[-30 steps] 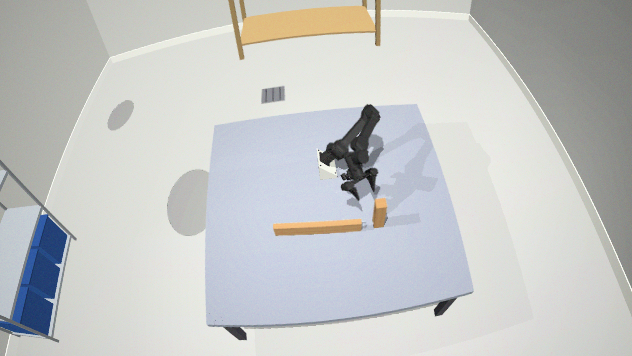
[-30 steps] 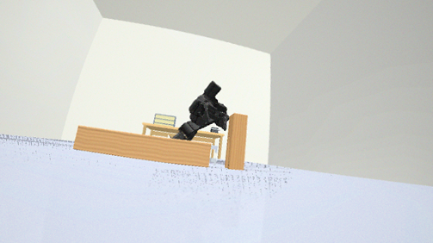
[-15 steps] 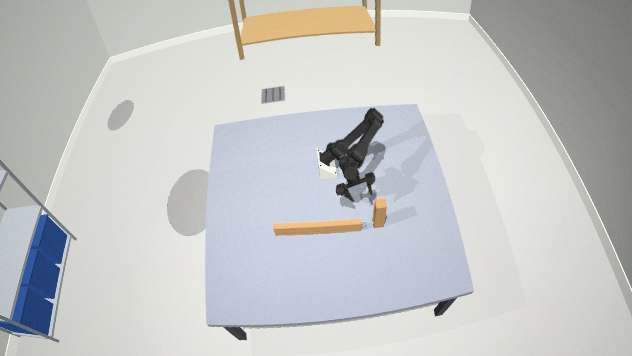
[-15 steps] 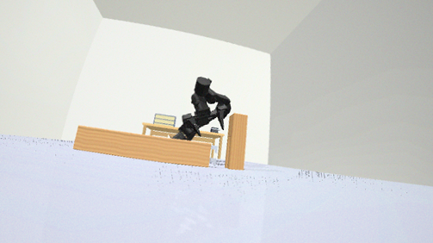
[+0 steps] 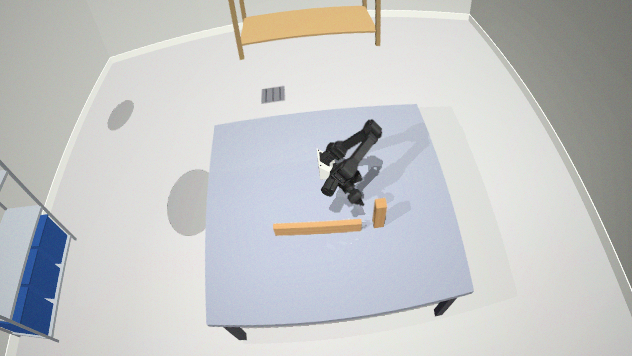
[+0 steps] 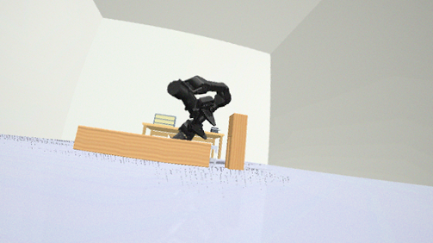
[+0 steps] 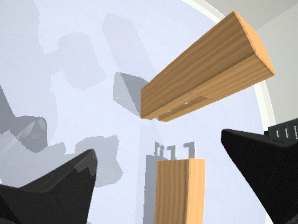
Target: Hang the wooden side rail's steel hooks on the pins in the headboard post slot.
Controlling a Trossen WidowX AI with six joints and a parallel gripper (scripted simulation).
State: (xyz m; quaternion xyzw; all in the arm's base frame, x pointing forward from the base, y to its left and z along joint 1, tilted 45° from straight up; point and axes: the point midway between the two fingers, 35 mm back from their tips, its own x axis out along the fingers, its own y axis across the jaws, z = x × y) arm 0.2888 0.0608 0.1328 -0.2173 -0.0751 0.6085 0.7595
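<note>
Right now the headboard post is 8 cm to the left of my gripper tip, 6 cm ahead of it and 3 cm below it.
</note>
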